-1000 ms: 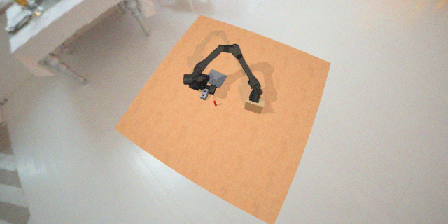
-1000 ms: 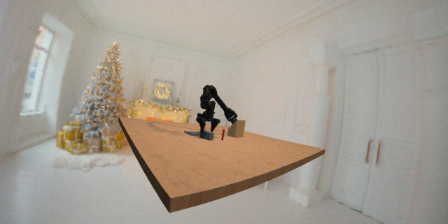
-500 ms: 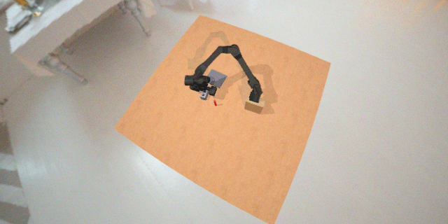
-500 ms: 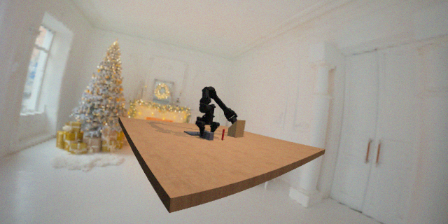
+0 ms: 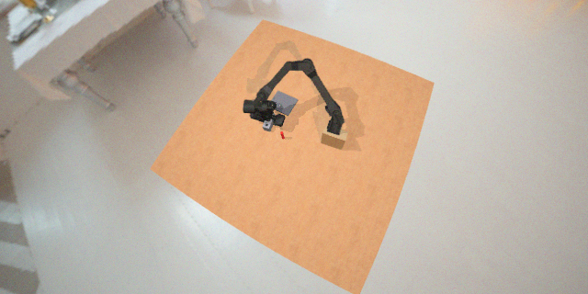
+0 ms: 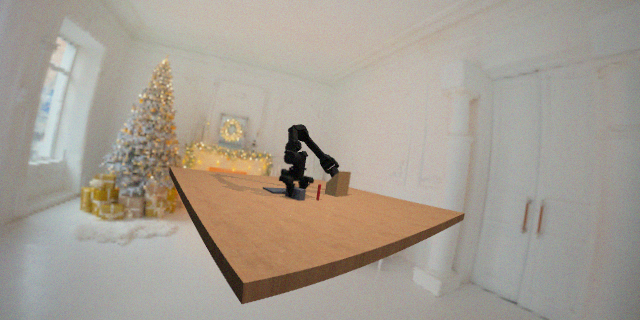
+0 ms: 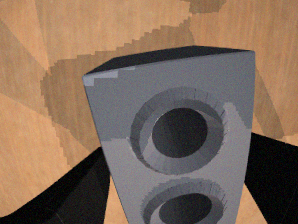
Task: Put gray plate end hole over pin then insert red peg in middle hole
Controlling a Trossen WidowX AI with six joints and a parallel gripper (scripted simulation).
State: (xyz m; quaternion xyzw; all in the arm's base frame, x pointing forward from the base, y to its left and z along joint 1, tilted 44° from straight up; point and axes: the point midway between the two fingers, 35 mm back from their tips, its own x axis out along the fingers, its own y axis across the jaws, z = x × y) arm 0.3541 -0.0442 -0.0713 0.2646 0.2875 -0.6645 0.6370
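Now: gripper tip 20 mm past the square gray base and 130 mm to the left of it. The rest, counted from my gripper tip: gray plate (30 mm above); red peg (100 mm behind, 60 mm to the left, 30 mm above).
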